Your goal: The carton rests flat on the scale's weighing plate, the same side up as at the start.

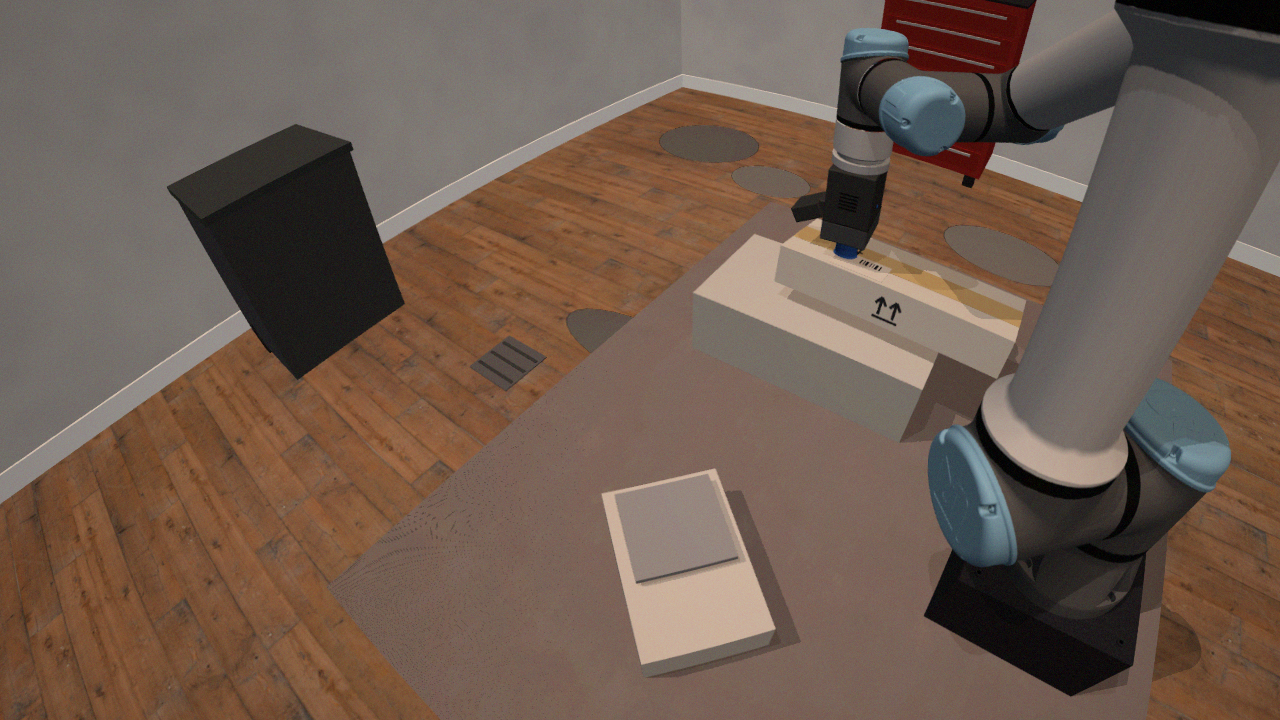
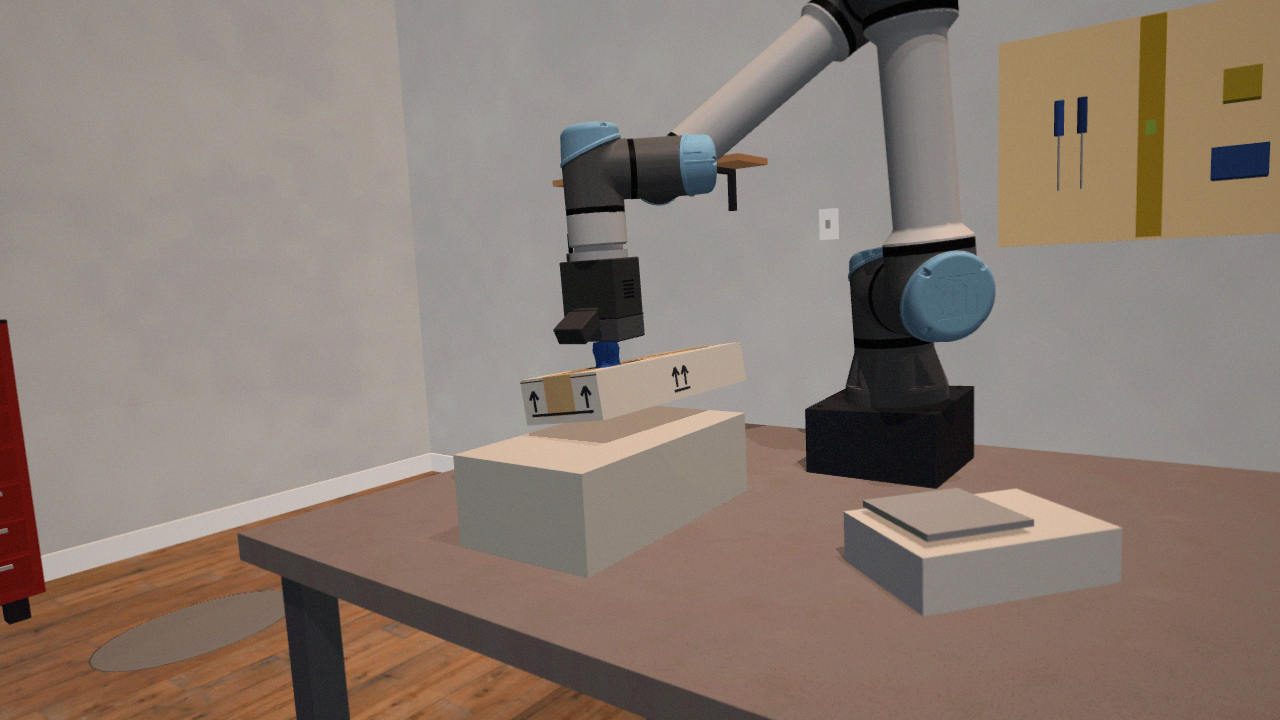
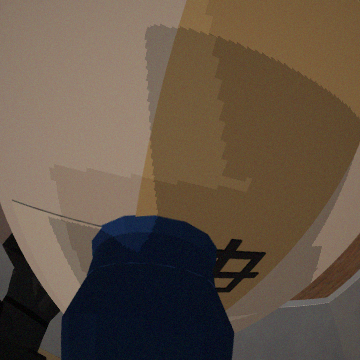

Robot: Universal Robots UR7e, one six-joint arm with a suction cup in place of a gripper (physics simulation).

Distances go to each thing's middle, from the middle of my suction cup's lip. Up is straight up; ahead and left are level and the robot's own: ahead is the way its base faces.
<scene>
Right now my suction cup is 9 cm past the carton (image 1: pixel 972 322) and 4 cm above it. From my suction cup the other things lie so: pale block (image 1: pixel 874 377) 1 cm ahead, 1 cm to the left, 15 cm below; then scale (image 2: pixel 941 551) 45 cm to the left, 18 cm below.
</scene>
